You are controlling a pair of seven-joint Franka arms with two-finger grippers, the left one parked.
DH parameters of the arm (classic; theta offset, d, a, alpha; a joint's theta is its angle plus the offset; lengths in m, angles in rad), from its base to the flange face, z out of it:
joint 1: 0 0.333 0 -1.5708
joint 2: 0 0 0 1.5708
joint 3: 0 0.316 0.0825 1.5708
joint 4: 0 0 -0.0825 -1.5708
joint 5: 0 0.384 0 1.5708
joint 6: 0 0 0.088 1.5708
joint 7: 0 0.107 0 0
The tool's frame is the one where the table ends.
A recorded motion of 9 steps. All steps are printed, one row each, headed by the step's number.
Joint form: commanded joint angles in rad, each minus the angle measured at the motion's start. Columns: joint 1, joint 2, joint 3, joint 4, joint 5, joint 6, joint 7.
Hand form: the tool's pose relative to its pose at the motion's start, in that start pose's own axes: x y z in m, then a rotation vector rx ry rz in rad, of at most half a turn. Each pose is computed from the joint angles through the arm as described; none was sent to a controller.
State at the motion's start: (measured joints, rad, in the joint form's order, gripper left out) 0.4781 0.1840 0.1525 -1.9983 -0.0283 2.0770 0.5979
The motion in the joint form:
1: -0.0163 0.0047 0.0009 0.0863 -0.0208 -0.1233 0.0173
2: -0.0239 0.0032 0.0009 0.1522 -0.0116 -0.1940 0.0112
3: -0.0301 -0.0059 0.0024 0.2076 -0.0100 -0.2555 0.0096
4: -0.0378 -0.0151 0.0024 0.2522 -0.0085 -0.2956 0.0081
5: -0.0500 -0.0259 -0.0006 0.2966 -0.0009 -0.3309 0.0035
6: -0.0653 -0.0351 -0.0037 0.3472 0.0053 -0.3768 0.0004
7: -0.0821 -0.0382 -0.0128 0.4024 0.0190 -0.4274 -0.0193
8: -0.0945 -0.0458 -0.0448 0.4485 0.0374 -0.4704 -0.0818
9: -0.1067 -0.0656 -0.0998 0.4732 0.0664 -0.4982 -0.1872
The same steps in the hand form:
1: 0.0104 0.0070 -0.0270 -0.0380 -0.0244 0.0265
2: 0.0163 0.0091 -0.0529 -0.0331 -0.0319 0.0341
3: 0.0184 0.0118 -0.0792 -0.0312 -0.0297 0.0399
4: 0.0208 0.0161 -0.1024 -0.0234 -0.0187 0.0483
5: 0.0242 0.0242 -0.1267 -0.0071 -0.0059 0.0620
6: 0.0271 0.0350 -0.1521 0.0053 0.0025 0.0796
7: 0.0315 0.0490 -0.1757 0.0214 0.0015 0.0880
8: 0.0378 0.0724 -0.1976 0.0412 0.0031 0.0708
9: 0.0443 0.1075 -0.2172 0.0717 0.0101 0.0321

